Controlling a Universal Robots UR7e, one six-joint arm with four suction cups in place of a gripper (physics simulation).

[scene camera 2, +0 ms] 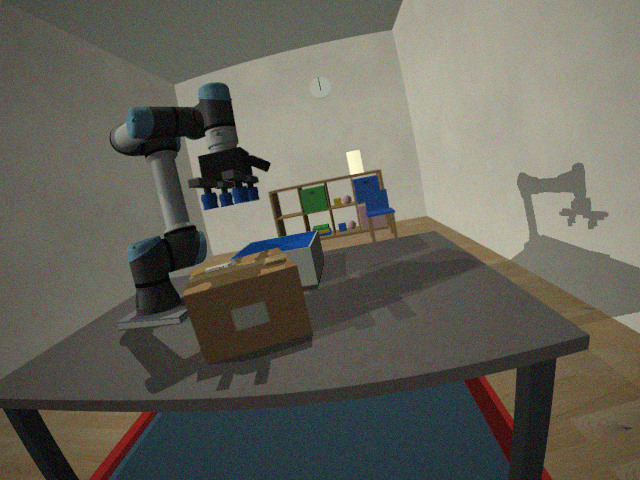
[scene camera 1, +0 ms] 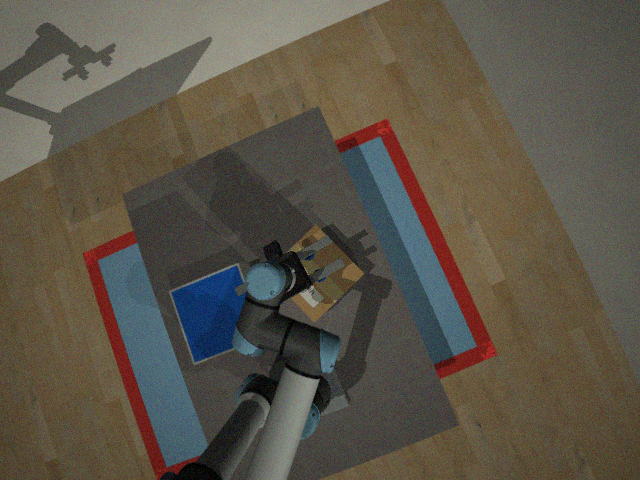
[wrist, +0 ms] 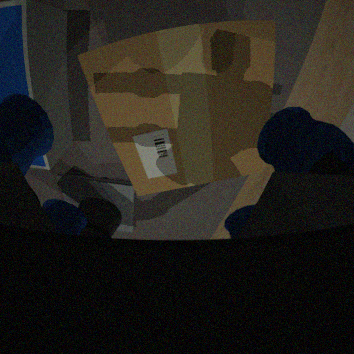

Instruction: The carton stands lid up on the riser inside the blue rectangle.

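Observation:
The brown carton [scene camera 1: 338, 290] [scene camera 2: 279, 320] [wrist: 195, 120] stands on the grey table, its taped top with a barcode label facing up. Beside it is the riser [scene camera 2: 310, 266], a box with pale sides. Its top is the blue rectangle [scene camera 1: 204, 315] [scene camera 2: 284, 242] [wrist: 10, 55] with a pale border; nothing stands on it. The carton hides part of the riser in the scene camera 2 view. My gripper [scene camera 1: 305, 268] [scene camera 2: 230, 197] [wrist: 155, 175] is open, four blue suction cups facing down with nothing on them. It hangs above the carton, well apart from it.
The table [scene camera 1: 392, 413] [scene camera 2: 439, 330] stands over a blue mat [scene camera 1: 439, 289] [scene camera 2: 336, 439] with a red border. My arm's base plate [scene camera 2: 152, 321] sits on the table beside the carton. A shelf unit [scene camera 2: 279, 222] and a blue chair [scene camera 2: 379, 211] stand far behind.

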